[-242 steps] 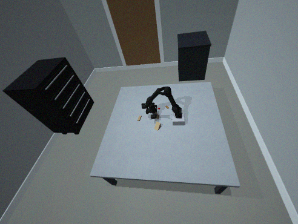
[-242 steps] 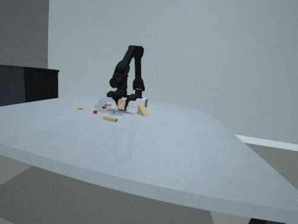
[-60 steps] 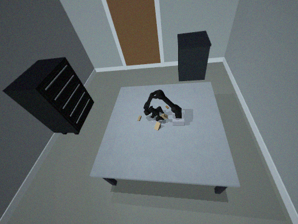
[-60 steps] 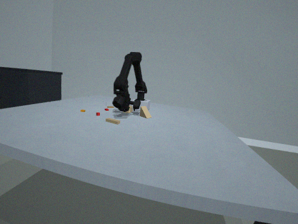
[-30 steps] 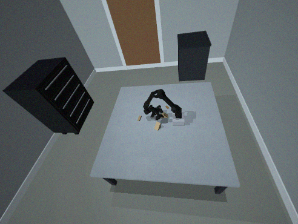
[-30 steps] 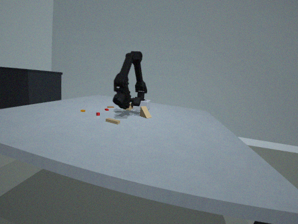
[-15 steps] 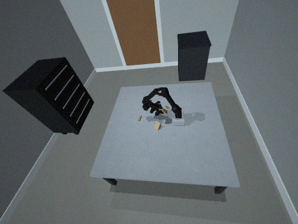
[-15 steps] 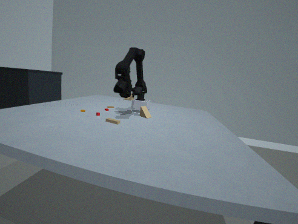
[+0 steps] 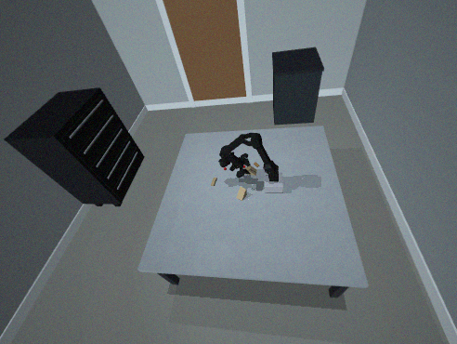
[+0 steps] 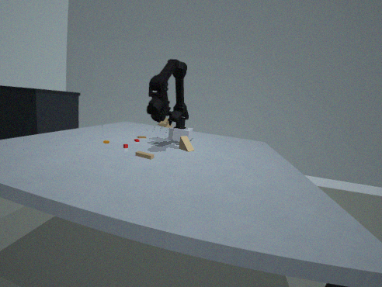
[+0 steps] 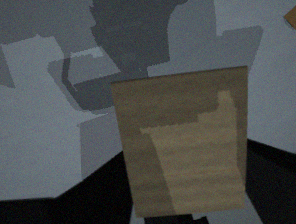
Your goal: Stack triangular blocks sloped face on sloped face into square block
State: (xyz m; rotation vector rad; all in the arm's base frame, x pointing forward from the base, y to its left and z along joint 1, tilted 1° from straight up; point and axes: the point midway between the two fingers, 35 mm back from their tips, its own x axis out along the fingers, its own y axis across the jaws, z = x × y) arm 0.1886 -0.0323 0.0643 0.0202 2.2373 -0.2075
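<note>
Right now my gripper tip is 10 mm below the triangular block. Round my gripper tip: small red block 230 mm ahead, 110 mm to the right, 100 mm below; then orange block 230 mm to the right, 210 mm ahead, 100 mm below; then flat tan block 300 mm ahead, 100 mm below, 30 mm to the left.
</note>
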